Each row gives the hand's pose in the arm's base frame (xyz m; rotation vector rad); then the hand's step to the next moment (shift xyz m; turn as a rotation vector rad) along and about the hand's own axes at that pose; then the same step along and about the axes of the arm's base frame.
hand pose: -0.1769 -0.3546 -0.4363 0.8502 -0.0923 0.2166
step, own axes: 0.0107 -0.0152 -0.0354 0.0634 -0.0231 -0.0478
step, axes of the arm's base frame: 0.0137 0.0186 -0.0327 0.0667 0.0309 -0.0378
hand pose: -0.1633 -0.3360 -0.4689 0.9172 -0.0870 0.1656
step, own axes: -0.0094 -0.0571 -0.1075 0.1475 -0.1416 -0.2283
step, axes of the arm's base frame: 0.0015 0.0505 -0.1111 0.1715 0.1127 -0.2276
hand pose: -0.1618 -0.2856 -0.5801 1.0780 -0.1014 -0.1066
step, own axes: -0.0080 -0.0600 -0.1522 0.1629 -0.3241 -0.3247
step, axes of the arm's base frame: 0.0103 0.1058 -0.1246 0.1929 0.1092 -0.4334
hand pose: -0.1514 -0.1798 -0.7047 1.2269 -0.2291 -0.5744
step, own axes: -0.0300 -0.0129 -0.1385 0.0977 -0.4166 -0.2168
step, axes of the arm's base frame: 0.0354 0.1266 -0.0545 0.0614 0.0351 -0.4744
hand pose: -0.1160 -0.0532 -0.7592 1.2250 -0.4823 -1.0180
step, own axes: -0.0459 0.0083 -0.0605 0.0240 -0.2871 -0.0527
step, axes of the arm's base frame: 0.0274 0.0713 -0.0021 -0.0548 0.0086 -0.2876
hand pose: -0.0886 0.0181 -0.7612 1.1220 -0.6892 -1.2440
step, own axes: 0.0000 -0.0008 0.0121 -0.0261 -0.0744 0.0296
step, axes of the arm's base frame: -0.0111 -0.0033 0.0034 -0.0606 0.0212 -0.0545
